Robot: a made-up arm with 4 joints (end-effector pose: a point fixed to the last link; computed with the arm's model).
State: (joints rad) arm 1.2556 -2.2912 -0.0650 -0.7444
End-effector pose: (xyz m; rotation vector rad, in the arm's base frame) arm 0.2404 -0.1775 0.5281 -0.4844 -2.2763 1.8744
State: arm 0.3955 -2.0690 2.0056 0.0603
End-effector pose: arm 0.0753 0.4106 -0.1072 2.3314 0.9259 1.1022
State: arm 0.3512 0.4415 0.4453 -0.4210
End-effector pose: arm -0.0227 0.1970 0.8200 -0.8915 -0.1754 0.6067
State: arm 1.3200 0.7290 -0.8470 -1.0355
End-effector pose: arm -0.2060 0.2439 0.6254 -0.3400 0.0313 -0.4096
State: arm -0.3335 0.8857 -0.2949 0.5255
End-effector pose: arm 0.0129 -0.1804 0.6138 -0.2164 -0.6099 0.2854
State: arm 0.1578 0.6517 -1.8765 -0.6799
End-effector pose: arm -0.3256 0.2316 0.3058 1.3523 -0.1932 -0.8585
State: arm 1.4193 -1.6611 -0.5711 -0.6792
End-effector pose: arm 0.2064 -0.1402 0.6048 -0.3994 -1.3834 1.8398
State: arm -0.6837 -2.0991 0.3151 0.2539
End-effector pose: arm 0.0340 0.3253 -0.0303 -1.3595 -2.1950 -1.6798
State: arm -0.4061 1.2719 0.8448 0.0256
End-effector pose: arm 0.3990 0.0312 0.7764 -0.2387 -0.1510 1.3171
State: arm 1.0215 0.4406 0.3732 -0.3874
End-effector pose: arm -0.0296 0.4404 0.7316 -1.4984 -0.0112 0.6650
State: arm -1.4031 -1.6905 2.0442 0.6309
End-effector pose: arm -0.0270 0.5948 0.7489 -2.1071 0.0647 -0.4202
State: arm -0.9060 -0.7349 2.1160 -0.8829
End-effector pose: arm -0.2500 0.4473 0.6579 -1.2153 -0.2999 -0.3353
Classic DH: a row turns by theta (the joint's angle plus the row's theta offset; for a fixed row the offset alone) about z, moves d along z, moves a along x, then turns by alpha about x. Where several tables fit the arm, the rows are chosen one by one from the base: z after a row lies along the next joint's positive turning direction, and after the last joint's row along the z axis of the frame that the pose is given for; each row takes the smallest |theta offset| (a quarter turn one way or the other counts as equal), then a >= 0, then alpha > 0; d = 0 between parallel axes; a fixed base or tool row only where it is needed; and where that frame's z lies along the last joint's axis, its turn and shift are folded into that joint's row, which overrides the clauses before.
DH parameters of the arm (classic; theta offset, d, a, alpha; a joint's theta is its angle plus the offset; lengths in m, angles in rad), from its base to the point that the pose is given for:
base (fixed): 1.5708 0.39 0.19 -1.5708
joint 1: -1.5708 -0.13 0.01 -1.5708
joint 2: 0 0.09 0.01 1.5708
joint 3: -0.06 0.1354 0.1793 0.917
joint 4: -0.3877 0.3723 0.0396 -1.2767
tool (fixed): 0.835 -0.0454 0 0

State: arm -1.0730 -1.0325 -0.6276 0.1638
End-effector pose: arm -0.0050 0.2941 0.0073 0.4992 -1.8684 -1.2649
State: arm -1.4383 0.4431 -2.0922 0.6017
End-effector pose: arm -0.3240 0.3818 0.4331 1.6461 0.3352 -1.4589
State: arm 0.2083 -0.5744 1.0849 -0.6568
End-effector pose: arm -0.3289 0.2820 0.5236 -1.4698 -0.8946 0.2975
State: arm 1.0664 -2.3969 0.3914 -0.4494
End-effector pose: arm 0.1673 -0.2386 0.3324 0.7343 2.6391 -0.8865
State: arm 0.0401 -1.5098 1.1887 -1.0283
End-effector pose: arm -0.2425 0.2634 0.1015 -1.1169 -1.5273 -0.4522
